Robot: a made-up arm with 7 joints. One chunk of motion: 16 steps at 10 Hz.
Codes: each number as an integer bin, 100 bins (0 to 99) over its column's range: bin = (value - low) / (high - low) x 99, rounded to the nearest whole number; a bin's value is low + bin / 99 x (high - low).
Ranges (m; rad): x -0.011..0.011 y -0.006..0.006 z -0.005..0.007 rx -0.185..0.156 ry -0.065..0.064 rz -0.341..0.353
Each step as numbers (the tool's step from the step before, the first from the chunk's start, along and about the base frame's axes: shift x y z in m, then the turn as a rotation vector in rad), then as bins.
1 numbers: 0.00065 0.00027 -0.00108 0.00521 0.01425 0.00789
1 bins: 52 52 32 55 61 50
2 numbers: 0.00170 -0.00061 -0.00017 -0.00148 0.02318 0.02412
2 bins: 57 44 40 53 68 52
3 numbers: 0.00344 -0.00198 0.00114 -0.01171 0.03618 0.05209
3 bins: 65 33 51 50 78 56
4 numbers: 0.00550 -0.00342 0.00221 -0.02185 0.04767 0.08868
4 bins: 74 21 59 47 86 61
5 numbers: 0.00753 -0.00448 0.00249 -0.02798 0.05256 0.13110
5 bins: 83 13 62 46 90 67
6 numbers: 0.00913 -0.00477 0.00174 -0.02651 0.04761 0.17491
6 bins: 91 10 56 46 86 74
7 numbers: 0.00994 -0.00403 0.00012 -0.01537 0.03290 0.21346
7 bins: 94 16 42 49 75 79
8 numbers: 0.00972 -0.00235 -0.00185 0.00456 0.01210 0.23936
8 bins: 93 30 26 55 59 83
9 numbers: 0.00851 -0.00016 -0.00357 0.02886 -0.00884 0.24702
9 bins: 88 48 12 62 43 84
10 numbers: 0.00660 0.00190 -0.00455 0.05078 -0.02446 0.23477
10 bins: 79 65 4 68 31 82
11 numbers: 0.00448 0.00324 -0.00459 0.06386 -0.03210 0.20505
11 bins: 70 76 3 72 25 78
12 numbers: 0.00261 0.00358 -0.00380 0.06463 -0.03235 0.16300
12 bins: 61 79 10 72 25 72
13 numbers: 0.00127 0.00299 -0.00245 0.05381 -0.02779 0.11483
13 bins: 55 74 21 69 29 65
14 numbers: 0.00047 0.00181 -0.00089 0.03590 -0.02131 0.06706
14 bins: 52 64 34 64 34 58
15 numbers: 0.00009 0.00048 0.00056 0.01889 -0.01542 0.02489
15 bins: 50 53 46 59 38 52
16 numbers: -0.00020 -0.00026 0.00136 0.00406 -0.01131 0.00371
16 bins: 49 47 52 55 41 49
